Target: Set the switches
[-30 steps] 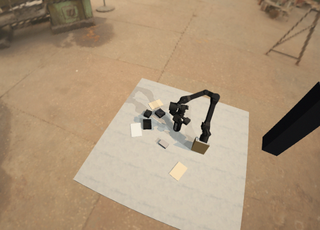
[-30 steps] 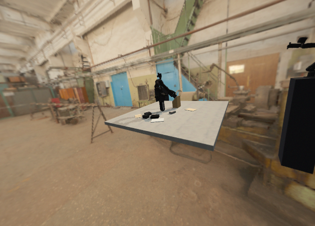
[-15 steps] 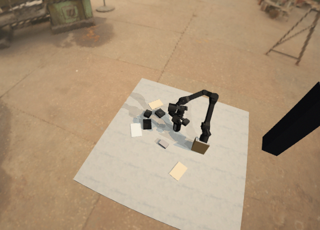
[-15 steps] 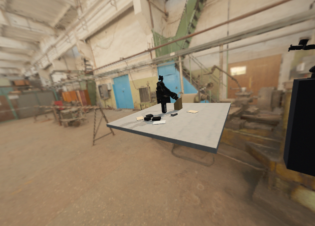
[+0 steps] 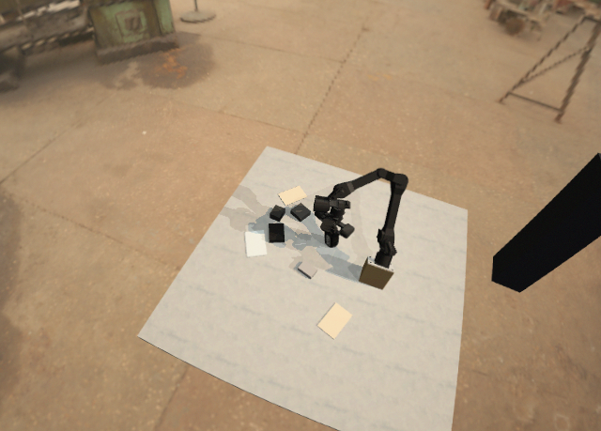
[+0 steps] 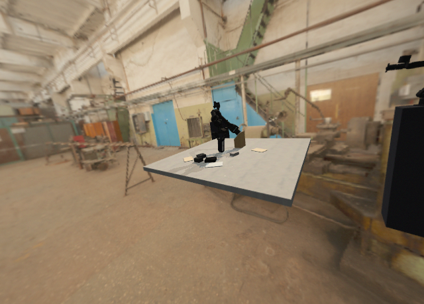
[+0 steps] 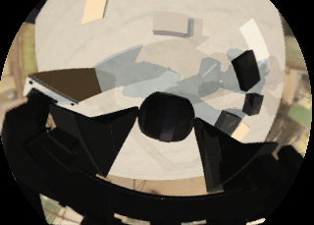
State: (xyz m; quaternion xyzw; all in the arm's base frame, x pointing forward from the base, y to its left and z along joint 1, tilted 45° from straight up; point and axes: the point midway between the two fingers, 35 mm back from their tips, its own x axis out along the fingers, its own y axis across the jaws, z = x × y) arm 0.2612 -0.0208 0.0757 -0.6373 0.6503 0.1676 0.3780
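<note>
The grey block is 170 mm to the left of my gripper tip, 120 mm below it and 30 mm ahead of it. From my gripper tip the other things lie so: dark grey module (210 mm ahead, 120 mm to the right, 120 mm below); white card (320 mm ahead, 150 mm to the left, 130 mm below); black module (260 mm ahead, 120 mm below, 50 mm to the left).
</note>
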